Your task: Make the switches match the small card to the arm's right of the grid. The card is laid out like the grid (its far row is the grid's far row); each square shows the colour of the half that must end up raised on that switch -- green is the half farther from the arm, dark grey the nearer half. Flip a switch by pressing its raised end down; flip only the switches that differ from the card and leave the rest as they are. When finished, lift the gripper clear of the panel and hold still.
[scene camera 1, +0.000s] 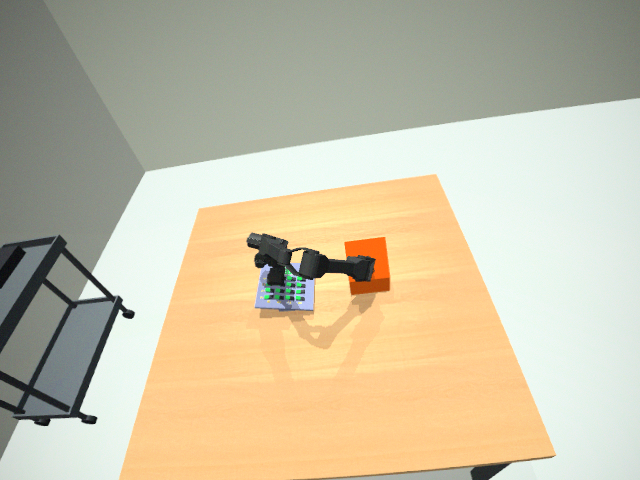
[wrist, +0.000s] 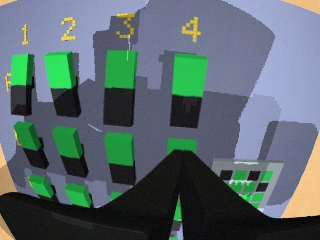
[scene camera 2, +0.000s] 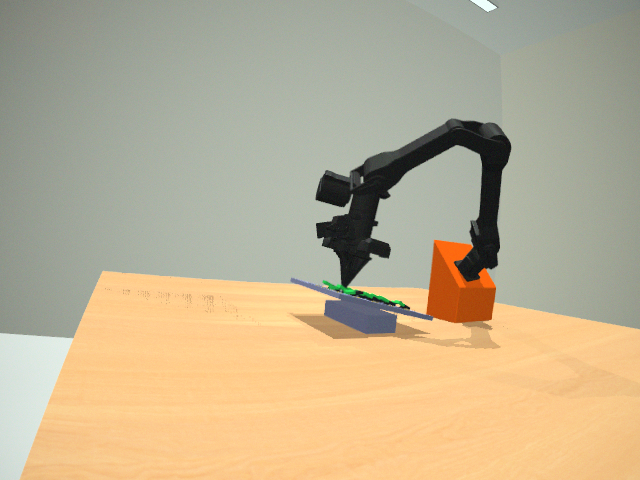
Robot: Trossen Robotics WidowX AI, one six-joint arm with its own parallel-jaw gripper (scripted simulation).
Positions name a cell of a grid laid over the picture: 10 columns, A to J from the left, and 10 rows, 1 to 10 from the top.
Labels:
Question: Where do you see a rocker switch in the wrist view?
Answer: D4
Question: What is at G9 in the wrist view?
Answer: My gripper.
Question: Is my gripper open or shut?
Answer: Shut.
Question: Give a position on a rocker switch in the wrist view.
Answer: F3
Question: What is my gripper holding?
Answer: Nothing.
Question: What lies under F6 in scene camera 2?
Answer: My gripper.

